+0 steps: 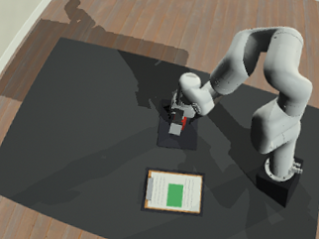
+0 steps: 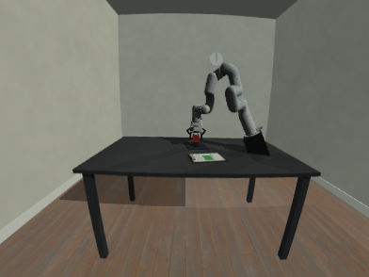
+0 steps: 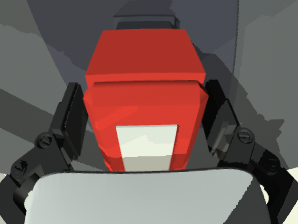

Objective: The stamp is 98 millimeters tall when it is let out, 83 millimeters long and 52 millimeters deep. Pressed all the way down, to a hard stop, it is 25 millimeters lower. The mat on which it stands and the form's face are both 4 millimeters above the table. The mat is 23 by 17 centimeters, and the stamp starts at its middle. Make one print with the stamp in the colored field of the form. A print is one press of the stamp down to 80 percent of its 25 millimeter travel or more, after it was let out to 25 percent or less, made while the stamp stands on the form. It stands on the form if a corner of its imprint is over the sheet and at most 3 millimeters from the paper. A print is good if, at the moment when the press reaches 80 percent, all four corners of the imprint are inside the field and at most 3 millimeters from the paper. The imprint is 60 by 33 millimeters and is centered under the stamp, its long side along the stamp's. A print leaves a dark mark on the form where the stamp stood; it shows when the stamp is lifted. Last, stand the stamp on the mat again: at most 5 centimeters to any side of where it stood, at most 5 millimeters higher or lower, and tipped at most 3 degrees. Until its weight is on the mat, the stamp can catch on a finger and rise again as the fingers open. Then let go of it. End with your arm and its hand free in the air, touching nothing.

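The red stamp is 2 cm below my hand. From my hand the other things lie so: form: 9 cm behind, 30 cm to the left, 6 cm below; then dark mat: 7 cm below.
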